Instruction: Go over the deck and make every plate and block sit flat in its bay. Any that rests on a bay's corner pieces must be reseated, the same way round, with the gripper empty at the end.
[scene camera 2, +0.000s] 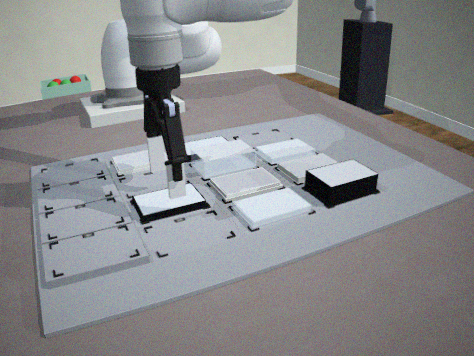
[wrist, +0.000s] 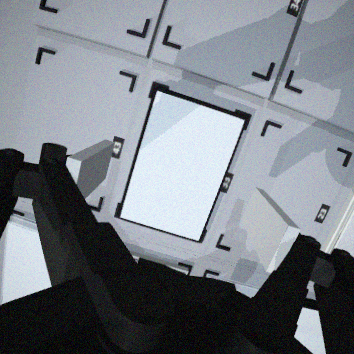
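My gripper (scene camera 2: 166, 172) (wrist: 179, 182) is open, its two pale finger pads wide apart on either side above a white-topped plate with black sides (scene camera 2: 152, 203) (wrist: 180, 165). Nothing is between the pads. This plate lies in the bay marked 33, its corners close to the black corner pieces; it looks about level, but I cannot tell whether an edge rests on them. In the scene view, a tall black block with a white top (scene camera 2: 342, 183), a white plate (scene camera 2: 272, 206), a cream plate (scene camera 2: 246, 183), a beige block (scene camera 2: 304, 166) and another white plate (scene camera 2: 286, 149) occupy bays to the right.
A clear block (scene camera 2: 227, 165) stands near the deck's middle, and a white plate (scene camera 2: 129, 163) lies behind the gripper at the left. The grey deck (scene camera 2: 350, 235) has bays with black corner marks at the left and front. A green box of balls (scene camera 2: 65, 90) is at the back left.
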